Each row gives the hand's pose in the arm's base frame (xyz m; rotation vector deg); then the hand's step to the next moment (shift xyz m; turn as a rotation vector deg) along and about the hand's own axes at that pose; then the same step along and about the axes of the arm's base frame.
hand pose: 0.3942 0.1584 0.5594 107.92 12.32 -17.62
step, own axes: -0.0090 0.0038 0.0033 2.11 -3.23 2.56
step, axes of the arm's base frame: -0.0078 -0.0043 0.0052 0.77 -1.37 -4.35
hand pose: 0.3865 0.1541 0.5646 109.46 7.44 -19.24
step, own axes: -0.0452 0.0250 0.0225 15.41 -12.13 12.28
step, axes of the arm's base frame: -0.0406 -0.0267 0.0285 9.57 -8.18 -19.41
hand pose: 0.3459 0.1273 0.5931 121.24 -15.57 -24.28
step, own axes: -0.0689 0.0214 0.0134 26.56 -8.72 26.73
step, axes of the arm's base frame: -0.0691 0.0023 0.0245 13.90 -24.96 -26.07
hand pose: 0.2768 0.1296 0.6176 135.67 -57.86 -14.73
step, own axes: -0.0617 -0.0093 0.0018 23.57 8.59 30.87
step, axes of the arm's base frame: -0.0382 0.0486 -0.0089 -0.27 -34.36 -20.04
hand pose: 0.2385 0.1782 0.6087 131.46 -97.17 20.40
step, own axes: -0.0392 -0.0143 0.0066 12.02 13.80 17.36
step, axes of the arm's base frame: 0.0027 0.0367 -0.0208 -9.09 -20.74 -11.11
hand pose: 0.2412 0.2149 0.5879 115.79 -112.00 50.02
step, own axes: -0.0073 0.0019 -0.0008 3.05 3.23 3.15
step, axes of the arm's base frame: -0.0017 0.0064 -0.0037 -2.39 -4.58 -1.74
